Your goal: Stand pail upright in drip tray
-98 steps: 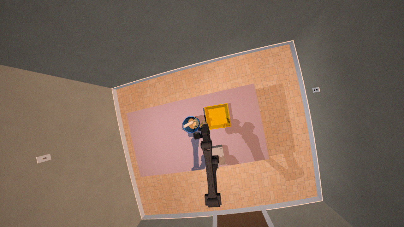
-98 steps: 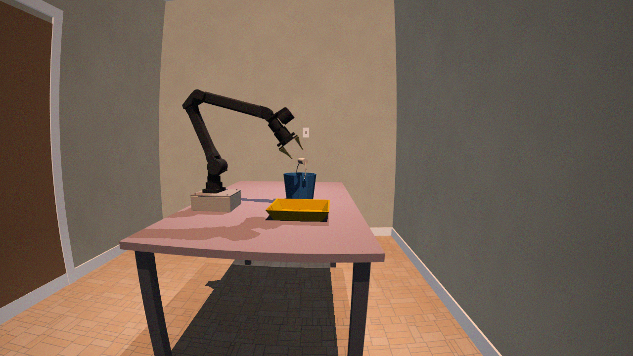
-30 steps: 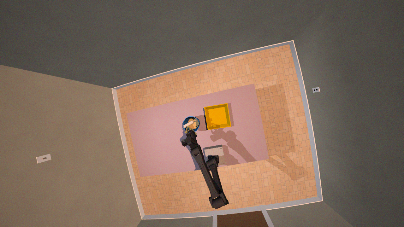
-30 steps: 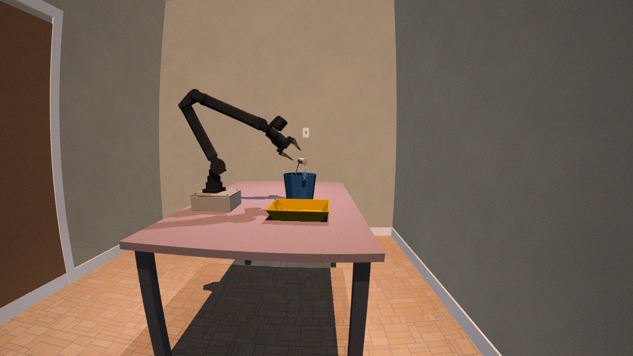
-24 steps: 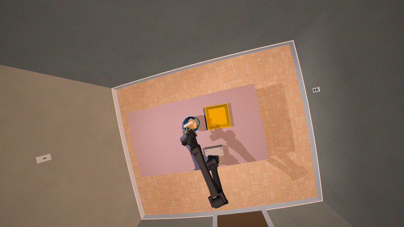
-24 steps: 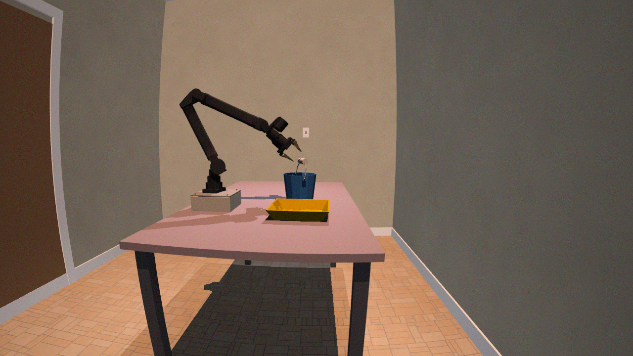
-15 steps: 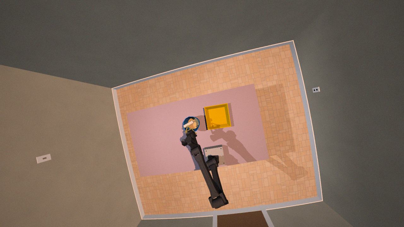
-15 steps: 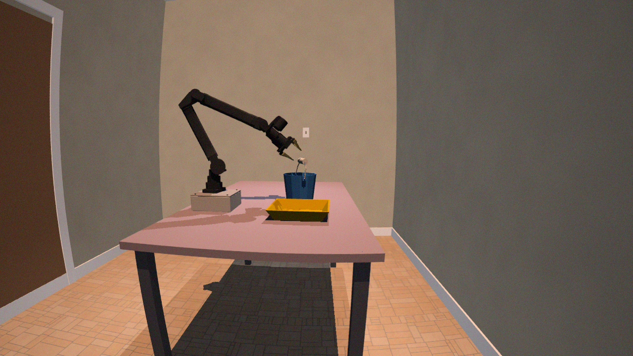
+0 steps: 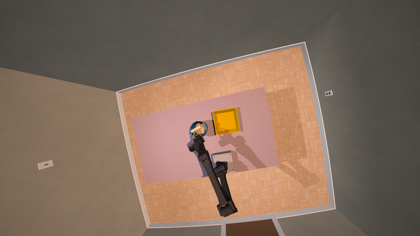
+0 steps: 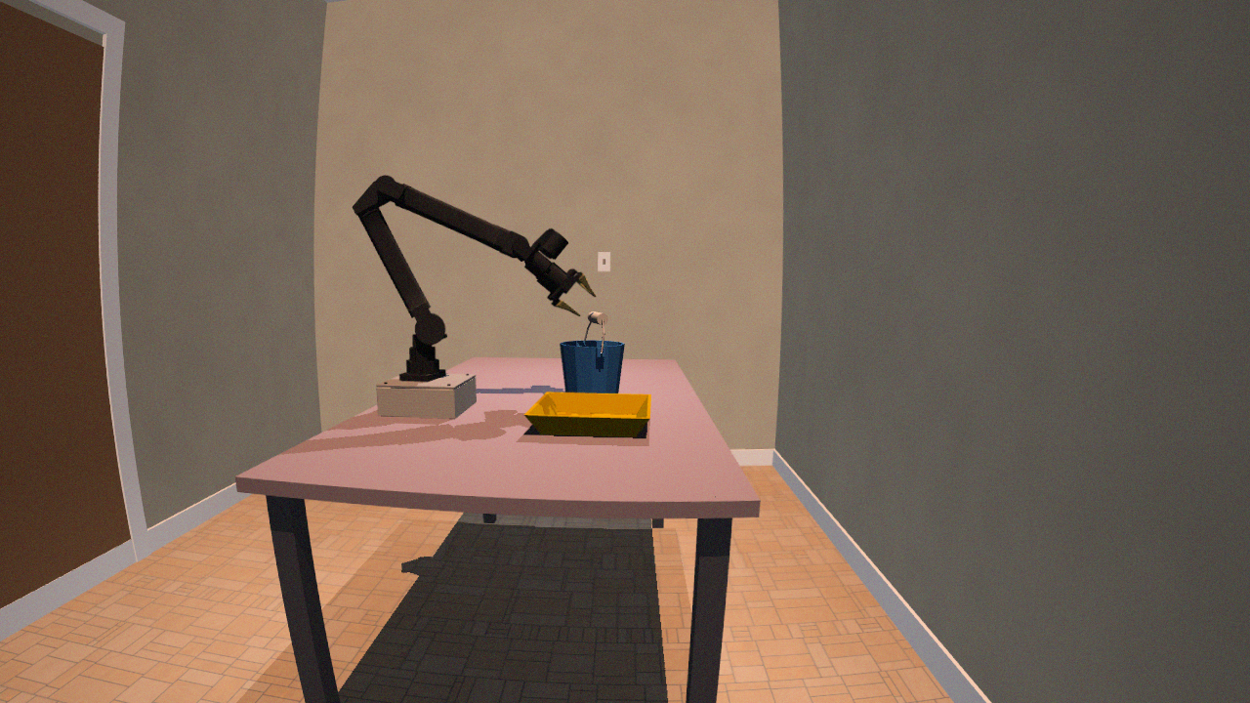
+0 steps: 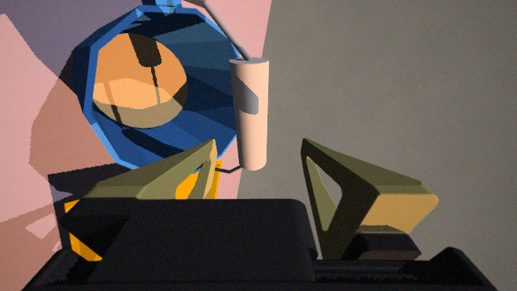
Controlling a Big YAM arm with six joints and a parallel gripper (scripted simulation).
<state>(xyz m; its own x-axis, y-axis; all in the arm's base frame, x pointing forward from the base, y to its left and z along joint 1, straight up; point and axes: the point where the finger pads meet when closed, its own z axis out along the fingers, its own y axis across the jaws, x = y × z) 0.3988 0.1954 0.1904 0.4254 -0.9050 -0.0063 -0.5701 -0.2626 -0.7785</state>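
Right now my hand is 3 cm short of the pail handle, 1 cm to the right of it and 7 cm above it. Round my hand: blue pail: 2 cm ahead, 1 cm to the left, 13 cm below; yellow drip tray: 7 cm ahead, 28 cm to the right, 25 cm below.
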